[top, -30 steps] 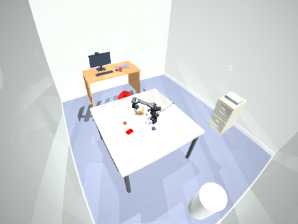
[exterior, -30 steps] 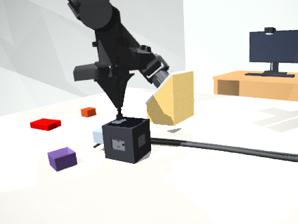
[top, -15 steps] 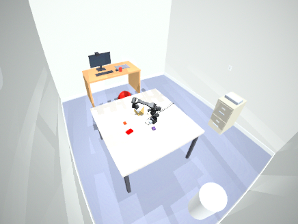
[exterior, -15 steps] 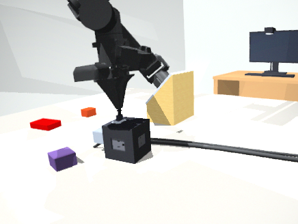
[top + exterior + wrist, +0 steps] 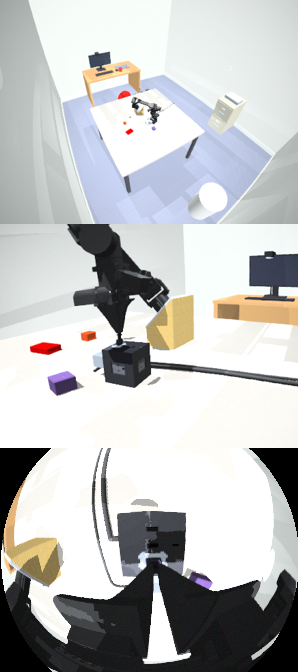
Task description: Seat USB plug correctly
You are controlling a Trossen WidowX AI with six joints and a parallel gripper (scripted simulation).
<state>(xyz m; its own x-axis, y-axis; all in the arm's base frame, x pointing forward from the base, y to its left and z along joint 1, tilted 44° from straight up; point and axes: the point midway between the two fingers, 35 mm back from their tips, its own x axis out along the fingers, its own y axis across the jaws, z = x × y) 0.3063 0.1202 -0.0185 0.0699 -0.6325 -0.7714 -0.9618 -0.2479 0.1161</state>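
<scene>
The USB plug is 20 mm below my gripper tip. From my gripper tip the other things lie so: flat red block: 380 mm to the right, 90 mm below, 20 mm ahead; purple block: 120 mm ahead, 90 mm below, 60 mm to the right; socket: 40 mm below.
</scene>
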